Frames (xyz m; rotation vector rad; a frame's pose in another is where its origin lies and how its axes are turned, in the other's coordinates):
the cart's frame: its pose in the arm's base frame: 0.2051 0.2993 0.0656 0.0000 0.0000 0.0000
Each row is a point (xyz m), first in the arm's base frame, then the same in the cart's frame.
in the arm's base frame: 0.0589 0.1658 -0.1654
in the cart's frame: -0.1462 -0.1335 -0.2310
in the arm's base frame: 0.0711 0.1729 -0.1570
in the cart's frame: -0.1340 -0.1264 -0.2226
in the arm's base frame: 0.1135 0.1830 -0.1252
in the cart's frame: -0.0916 -0.1163 -0.1908
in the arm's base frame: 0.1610 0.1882 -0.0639
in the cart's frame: -0.0441 -0.1111 -0.1295
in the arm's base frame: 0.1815 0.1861 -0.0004
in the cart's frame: -0.0236 -0.1132 -0.0660
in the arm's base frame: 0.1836 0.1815 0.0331
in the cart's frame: -0.0215 -0.1178 -0.0325
